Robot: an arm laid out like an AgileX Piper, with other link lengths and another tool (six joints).
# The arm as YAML. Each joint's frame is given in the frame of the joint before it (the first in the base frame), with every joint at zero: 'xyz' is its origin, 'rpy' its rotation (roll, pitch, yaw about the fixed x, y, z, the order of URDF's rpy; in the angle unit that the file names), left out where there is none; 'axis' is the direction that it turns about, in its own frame. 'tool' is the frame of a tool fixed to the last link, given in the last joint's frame.
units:
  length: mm
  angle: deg
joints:
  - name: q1
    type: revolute
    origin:
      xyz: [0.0, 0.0, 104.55]
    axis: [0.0, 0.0, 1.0]
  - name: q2
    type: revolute
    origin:
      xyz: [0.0, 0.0, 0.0]
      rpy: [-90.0, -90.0, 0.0]
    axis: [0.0, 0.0, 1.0]
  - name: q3
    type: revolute
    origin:
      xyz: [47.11, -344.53, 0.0]
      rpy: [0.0, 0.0, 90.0]
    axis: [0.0, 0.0, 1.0]
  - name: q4
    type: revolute
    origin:
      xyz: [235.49, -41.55, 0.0]
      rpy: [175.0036, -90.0, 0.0]
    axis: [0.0, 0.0, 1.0]
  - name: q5
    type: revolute
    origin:
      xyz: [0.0, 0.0, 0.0]
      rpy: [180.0, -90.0, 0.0]
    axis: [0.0, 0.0, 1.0]
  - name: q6
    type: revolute
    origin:
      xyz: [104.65, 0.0, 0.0]
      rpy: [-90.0, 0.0, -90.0]
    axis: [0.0, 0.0, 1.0]
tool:
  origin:
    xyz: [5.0, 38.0, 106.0]
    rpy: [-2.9, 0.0, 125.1]
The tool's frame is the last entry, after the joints.
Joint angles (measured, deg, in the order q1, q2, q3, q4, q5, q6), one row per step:
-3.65, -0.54, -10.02, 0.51, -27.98, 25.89
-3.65, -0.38, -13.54, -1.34, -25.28, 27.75
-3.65, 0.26, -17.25, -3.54, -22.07, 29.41
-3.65, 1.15, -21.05, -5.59, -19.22, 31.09
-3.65, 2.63, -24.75, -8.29, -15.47, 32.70
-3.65, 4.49, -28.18, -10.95, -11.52, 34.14
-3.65, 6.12, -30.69, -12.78, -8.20, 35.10
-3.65, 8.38, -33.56, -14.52, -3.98, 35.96
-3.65, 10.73, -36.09, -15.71, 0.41, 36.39
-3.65, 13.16, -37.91, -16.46, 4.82, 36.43
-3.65, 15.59, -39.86, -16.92, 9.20, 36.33
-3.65, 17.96, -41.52, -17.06, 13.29, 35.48
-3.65, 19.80, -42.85, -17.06, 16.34, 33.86
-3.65, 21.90, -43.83, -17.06, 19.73, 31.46
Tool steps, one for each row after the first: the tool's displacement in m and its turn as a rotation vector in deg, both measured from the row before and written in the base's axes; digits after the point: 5 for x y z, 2 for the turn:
-0.00609, 0.00342, 0.01604, -0.46, -0.63, 0.72
-0.00426, 0.00298, 0.01542, -0.81, 0.22, 0.26
-0.00484, 0.00212, 0.01639, -0.58, 0.01, 0.14
0.00028, 0.00111, 0.01291, -0.95, 1.62, -0.49
0.00365, -0.00059, 0.01013, -0.80, 2.44, -0.88
0.00485, -0.00184, 0.00575, -0.36, 2.43, -0.89
0.00831, -0.00369, 0.00465, -0.09, 3.53, -1.23
0.01006, -0.00485, 0.00126, 0.17, 4.06, -1.36
0.01271, -0.00551, -0.00429, 0.31, 4.84, -1.41
0.01130, -0.00555, -0.00410, 0.42, 4.66, -1.36
0.01082, -0.00516, -0.00539, -0.05, 4.68, -1.38
0.00756, -0.00380, -0.00328, -0.91, 3.61, -1.18
0.00953, -0.00425, -0.00719, -1.60, 4.69, -1.31

